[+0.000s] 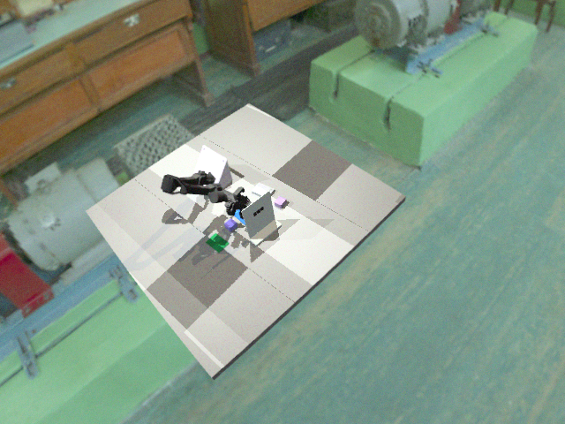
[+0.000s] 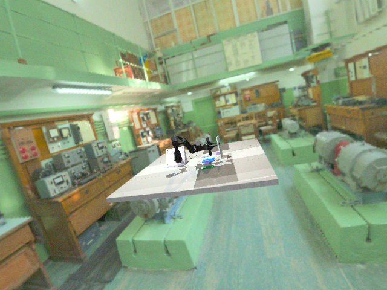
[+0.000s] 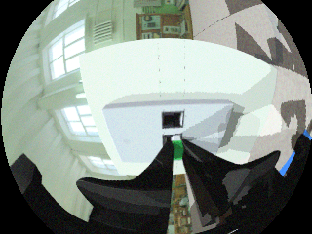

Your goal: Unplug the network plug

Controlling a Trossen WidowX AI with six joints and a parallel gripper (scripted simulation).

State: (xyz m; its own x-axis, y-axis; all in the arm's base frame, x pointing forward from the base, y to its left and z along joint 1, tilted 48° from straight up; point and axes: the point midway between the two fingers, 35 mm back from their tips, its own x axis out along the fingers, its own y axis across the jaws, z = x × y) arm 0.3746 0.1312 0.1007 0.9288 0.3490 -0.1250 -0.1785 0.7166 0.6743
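The upright grey panel is 20 mm ahead of my gripper tip and 50 mm below it. Also, from my gripper tip: green plug (10 mm ahead); flat blue square (120 mm behind, 10 mm to the left, 150 mm below).
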